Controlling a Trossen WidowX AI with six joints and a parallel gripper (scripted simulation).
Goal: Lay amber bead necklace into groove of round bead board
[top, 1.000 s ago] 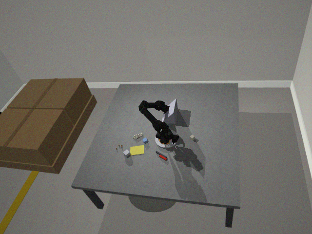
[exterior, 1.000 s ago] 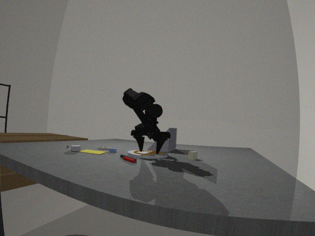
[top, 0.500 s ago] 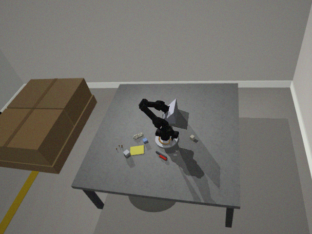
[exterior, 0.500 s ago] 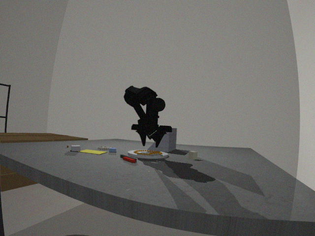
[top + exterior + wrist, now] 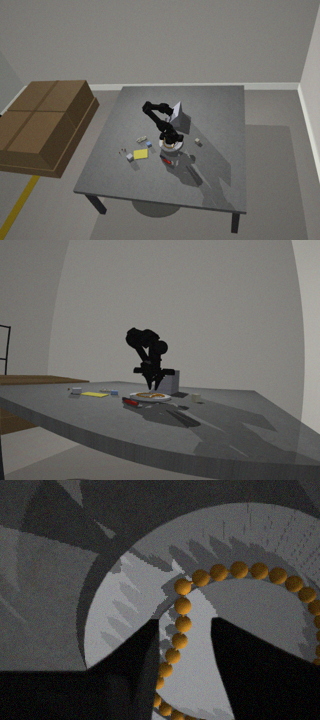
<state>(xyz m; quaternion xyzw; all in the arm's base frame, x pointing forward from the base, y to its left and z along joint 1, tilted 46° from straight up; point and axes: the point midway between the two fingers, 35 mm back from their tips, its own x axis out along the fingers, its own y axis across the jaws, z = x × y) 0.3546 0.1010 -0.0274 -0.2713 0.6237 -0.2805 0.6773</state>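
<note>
Right now the round bead board is 5 cm behind my gripper tip, 4 cm below it and 3 cm to the right of it. From my gripper tip the other things lie so: blue cube (22 cm to the right, 4 cm below, 1 cm behind); cream cube (19 cm to the left, 7 cm behind, 3 cm below); red-handled tool (14 cm ahead, 4 cm below, 3 cm to the right).
</note>
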